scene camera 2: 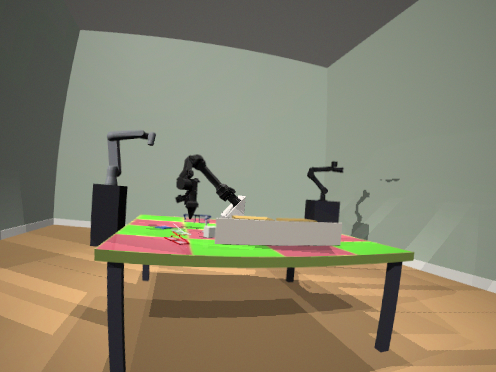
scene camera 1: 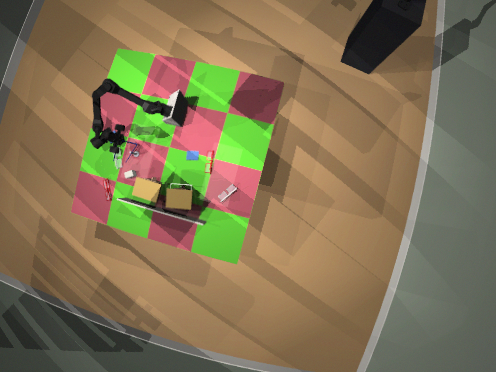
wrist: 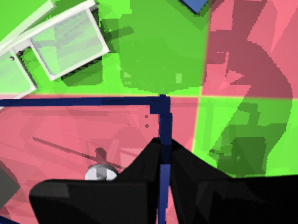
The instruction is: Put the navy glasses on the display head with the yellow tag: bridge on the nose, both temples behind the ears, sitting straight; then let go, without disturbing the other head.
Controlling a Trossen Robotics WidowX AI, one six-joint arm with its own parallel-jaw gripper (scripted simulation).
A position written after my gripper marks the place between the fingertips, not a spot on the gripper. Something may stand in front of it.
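There is a long grey wall [scene camera 2: 227, 231] that I can see, and I can see my own gripper [wrist: 161, 143] as well.
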